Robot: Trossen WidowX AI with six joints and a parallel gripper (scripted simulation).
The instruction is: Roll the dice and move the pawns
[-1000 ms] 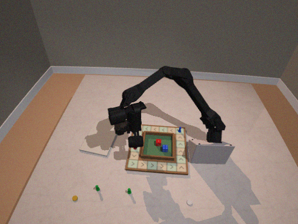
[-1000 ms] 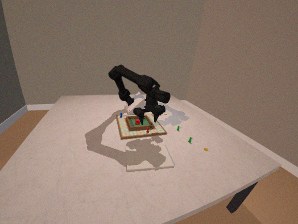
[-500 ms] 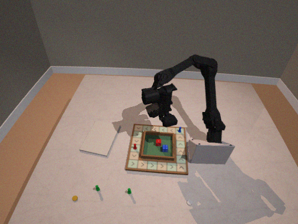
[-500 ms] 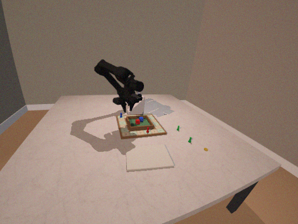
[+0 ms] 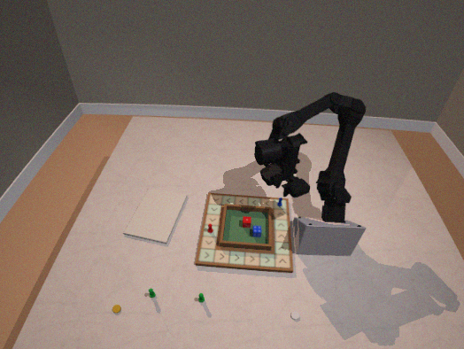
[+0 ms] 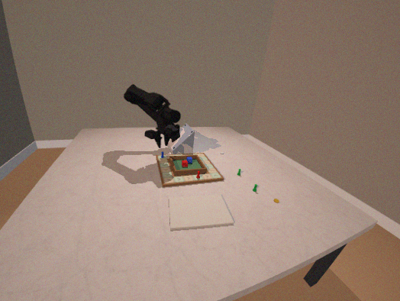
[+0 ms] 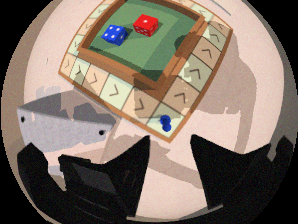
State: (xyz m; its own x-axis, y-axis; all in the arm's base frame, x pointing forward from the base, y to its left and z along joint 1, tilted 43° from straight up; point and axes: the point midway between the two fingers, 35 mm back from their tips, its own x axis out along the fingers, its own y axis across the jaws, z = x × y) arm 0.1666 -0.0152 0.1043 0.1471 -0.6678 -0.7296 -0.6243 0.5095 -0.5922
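My gripper tip is now 50 mm above the blue pawn. The rest, counted from my gripper tip: blue die (60 mm ahead, 140 mm to the left, 50 mm below); then red die (90 mm ahead, 110 mm to the left, 50 mm below); then green tray (90 mm ahead, 120 mm to the left, 70 mm below).
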